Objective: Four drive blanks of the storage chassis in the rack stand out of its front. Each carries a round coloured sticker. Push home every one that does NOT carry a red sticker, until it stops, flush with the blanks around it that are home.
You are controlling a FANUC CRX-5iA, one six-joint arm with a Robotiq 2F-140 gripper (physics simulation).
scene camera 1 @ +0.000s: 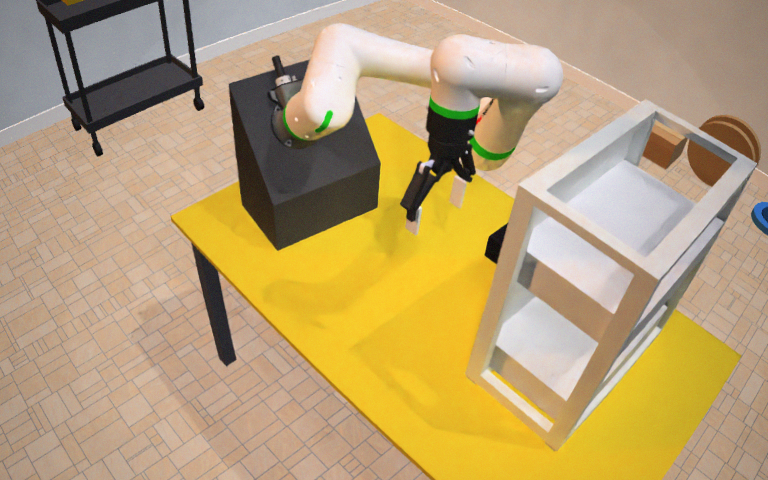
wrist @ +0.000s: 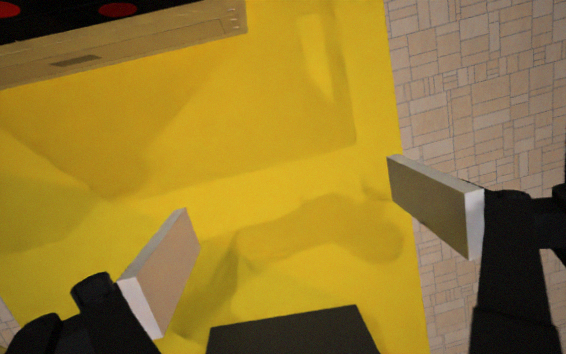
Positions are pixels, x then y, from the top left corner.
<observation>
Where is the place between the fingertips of the gripper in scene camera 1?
434,217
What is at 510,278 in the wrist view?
The gripper.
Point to a rack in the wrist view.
46,46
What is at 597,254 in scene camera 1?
A rack.
</observation>
